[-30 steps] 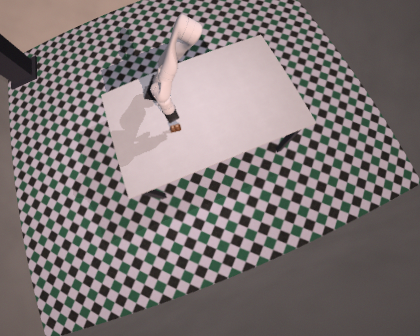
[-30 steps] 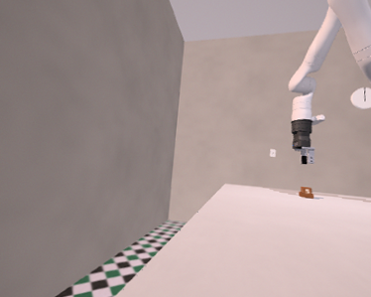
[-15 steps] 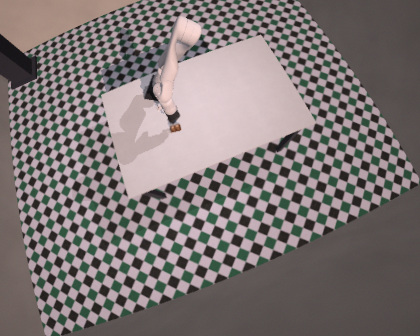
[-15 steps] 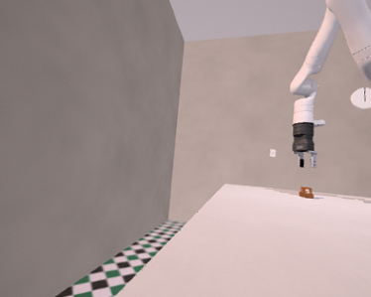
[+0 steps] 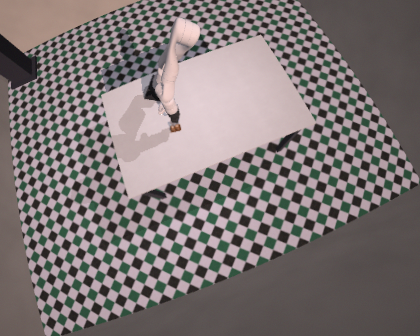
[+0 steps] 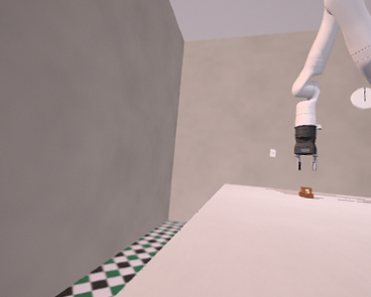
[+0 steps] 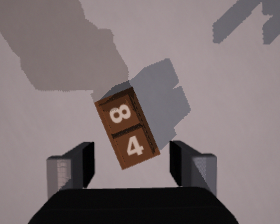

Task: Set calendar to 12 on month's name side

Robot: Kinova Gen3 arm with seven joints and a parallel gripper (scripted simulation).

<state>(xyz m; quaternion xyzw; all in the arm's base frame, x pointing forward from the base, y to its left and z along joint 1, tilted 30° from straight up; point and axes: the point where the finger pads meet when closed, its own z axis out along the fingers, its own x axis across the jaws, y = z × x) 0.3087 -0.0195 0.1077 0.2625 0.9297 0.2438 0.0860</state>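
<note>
Now: the brown cube 10 cm below my hand. The rest, counted from my hand: brown wooden tray (1 cm to the right, 12 cm below).
</note>
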